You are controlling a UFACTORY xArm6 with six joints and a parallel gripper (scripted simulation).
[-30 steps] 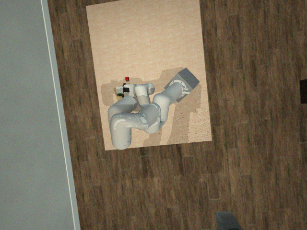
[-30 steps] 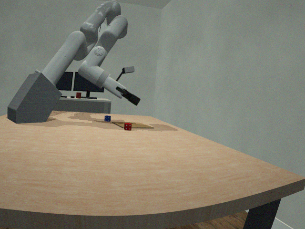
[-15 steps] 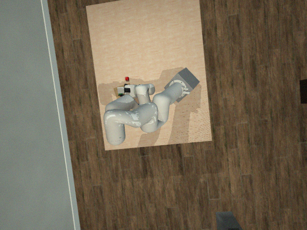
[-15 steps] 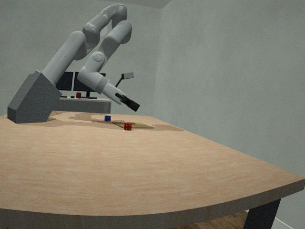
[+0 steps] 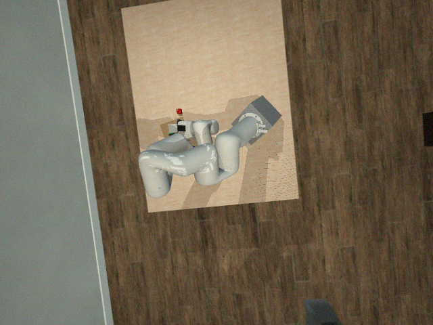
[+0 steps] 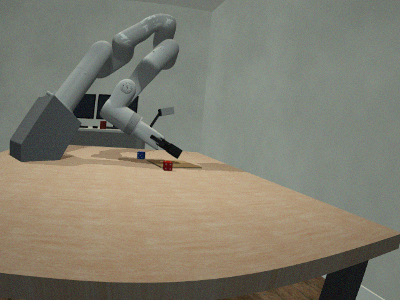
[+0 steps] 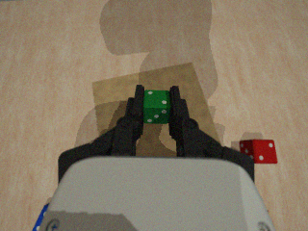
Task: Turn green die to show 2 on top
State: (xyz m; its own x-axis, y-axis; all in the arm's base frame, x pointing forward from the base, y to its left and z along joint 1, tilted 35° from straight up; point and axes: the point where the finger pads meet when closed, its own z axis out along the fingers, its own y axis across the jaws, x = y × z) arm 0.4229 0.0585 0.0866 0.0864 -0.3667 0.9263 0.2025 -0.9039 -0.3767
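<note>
Right now the green die is 10 mm ahead of my hand and 10 mm below it. From my hand the other things lie so: tan mat (40 mm below); blue die (120 mm behind, 70 mm to the left, 30 mm below); red die (10 mm behind, 120 mm to the right, 30 mm below).
</note>
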